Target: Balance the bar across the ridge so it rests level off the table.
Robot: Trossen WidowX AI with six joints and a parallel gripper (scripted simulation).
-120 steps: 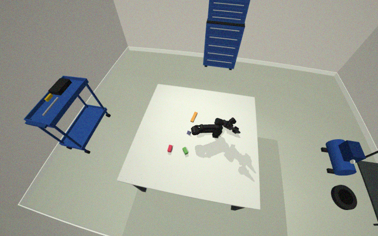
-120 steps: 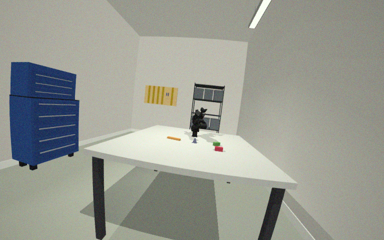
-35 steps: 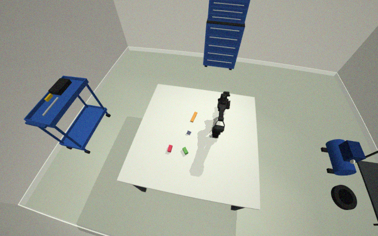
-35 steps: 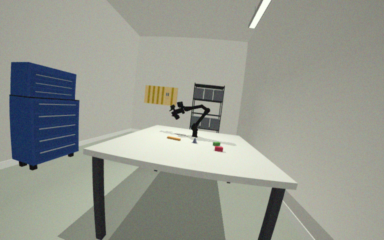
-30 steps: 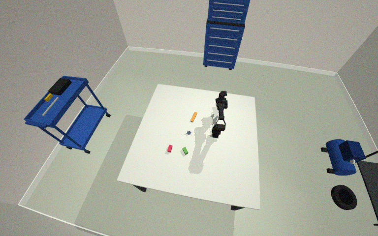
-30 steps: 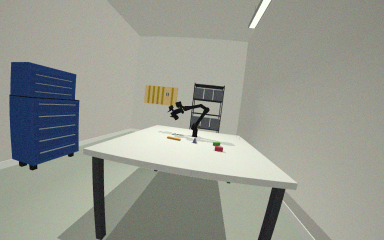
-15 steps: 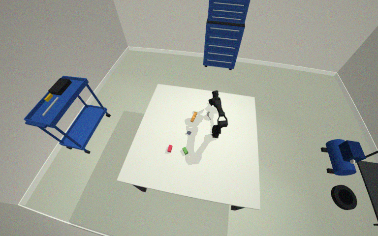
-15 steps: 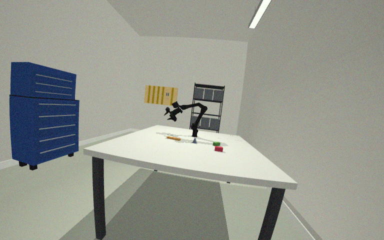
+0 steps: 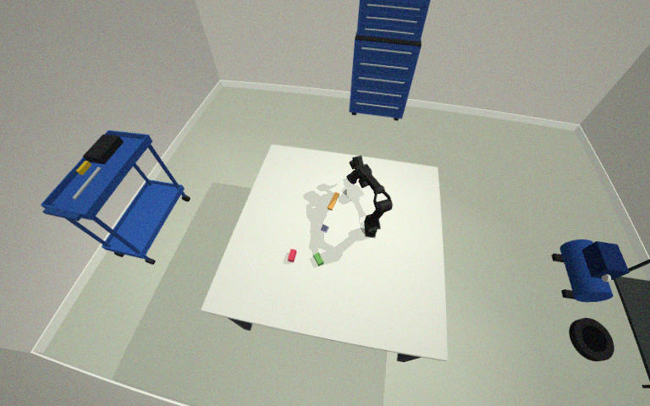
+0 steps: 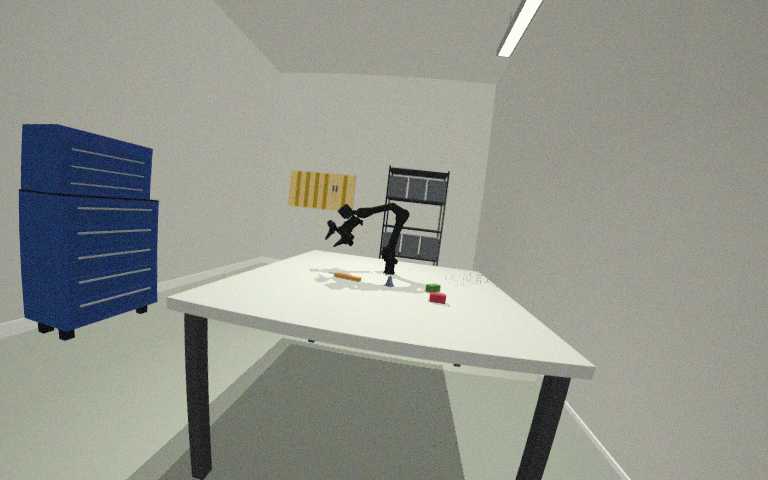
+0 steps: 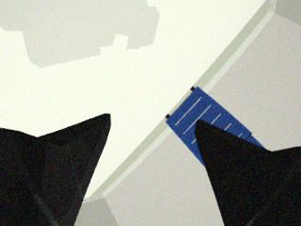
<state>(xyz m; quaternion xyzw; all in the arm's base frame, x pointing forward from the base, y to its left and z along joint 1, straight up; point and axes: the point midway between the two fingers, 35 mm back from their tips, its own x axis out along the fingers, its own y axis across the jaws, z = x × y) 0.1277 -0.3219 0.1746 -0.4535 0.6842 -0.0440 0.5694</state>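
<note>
My gripper tip is 140 mm short of the orange bar, 160 mm to the right of it and 140 mm above it. Round my gripper tip: red block 310 mm ahead, 590 mm to the left, 130 mm below; green block 150 mm ahead, 590 mm to the left, 130 mm below.
</note>
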